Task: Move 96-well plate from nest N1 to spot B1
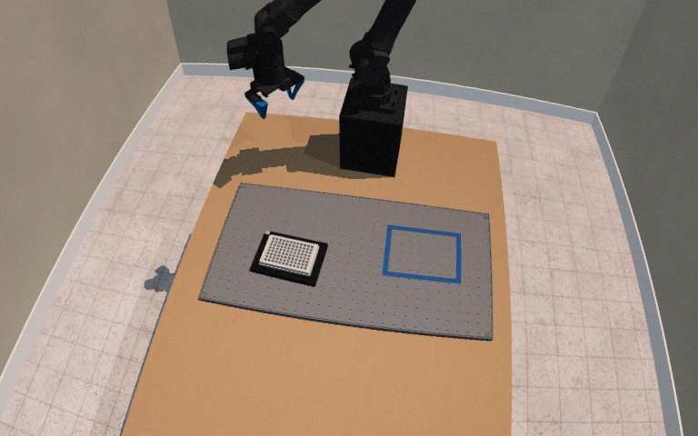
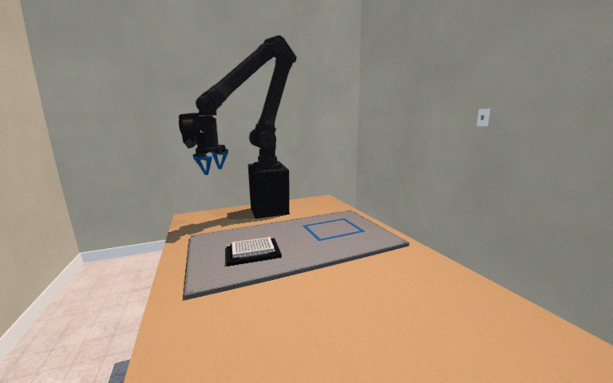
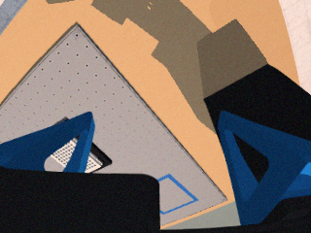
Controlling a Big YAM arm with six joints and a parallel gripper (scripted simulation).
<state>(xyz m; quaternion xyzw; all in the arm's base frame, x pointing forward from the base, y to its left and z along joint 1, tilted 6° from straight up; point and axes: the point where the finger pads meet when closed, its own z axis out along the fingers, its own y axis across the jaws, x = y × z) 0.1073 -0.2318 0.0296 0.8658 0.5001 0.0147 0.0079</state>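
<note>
The white 96-well plate is 290 mm ahead of my hand, 210 mm below it and 110 mm to the left of it. Also, from my hand: black plate nest (290 mm ahead, 220 mm below, 110 mm to the left).
</note>
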